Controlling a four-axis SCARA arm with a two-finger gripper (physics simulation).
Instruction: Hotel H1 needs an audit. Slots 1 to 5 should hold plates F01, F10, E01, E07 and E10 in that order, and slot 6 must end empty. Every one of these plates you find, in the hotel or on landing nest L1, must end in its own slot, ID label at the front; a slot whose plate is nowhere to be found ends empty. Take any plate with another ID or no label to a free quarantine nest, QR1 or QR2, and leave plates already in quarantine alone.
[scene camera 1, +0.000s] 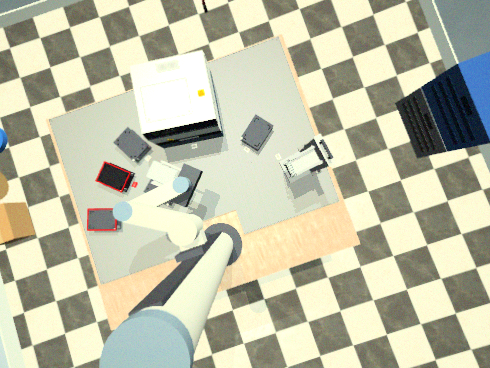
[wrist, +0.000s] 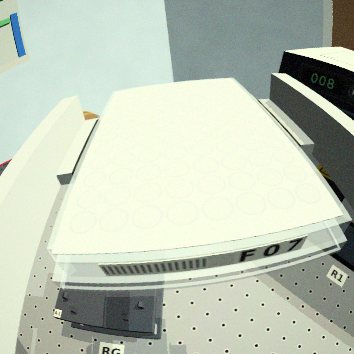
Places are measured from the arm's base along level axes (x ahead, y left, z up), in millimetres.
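Where they show: gripper, between the fingertips: (scene camera 1: 157, 171) (wrist: 176, 96).
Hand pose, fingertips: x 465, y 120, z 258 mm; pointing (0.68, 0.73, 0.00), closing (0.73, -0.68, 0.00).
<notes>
Things, the pixels of their top centre, and the offset from my fingertips.
- dark nest, centre of its top: (wrist: 106, 259) (scene camera 1: 160, 189) dx -55, dy +86, dz -186 mm
- large white instrument, centre of its top: (scene camera 1: 172, 92) dx +338, dy -193, dz +1 mm
- R1 tag, centre of its top: (wrist: 336, 275) dx +128, dy -162, dz -245 mm
My gripper (scene camera 1: 162, 172) (wrist: 176, 96) is shut on a white plate (scene camera 1: 159, 170) (wrist: 200, 165), held level above the table. Its front label reads F07 in the wrist view. The hotel (scene camera 1: 325, 149) stands at the table's right side, with a white plate (scene camera 1: 302, 162) showing from above; its slots and their labels cannot be read. Two red-framed nests stand at the left: one (scene camera 1: 115, 176) has a black middle, the other (scene camera 1: 102, 220) is grey. Their labels are not readable. A dark nest (wrist: 132, 312) labelled RG shows below the held plate in the wrist view.
A large white instrument (scene camera 1: 172, 95) stands at the back; its display reads 008 in the wrist view. A grey nest (scene camera 1: 132, 144) stands to its front left, another grey nest (scene camera 1: 257, 132) to its right. An R1 tag (wrist: 336, 275) shows at the right of the wrist view.
</notes>
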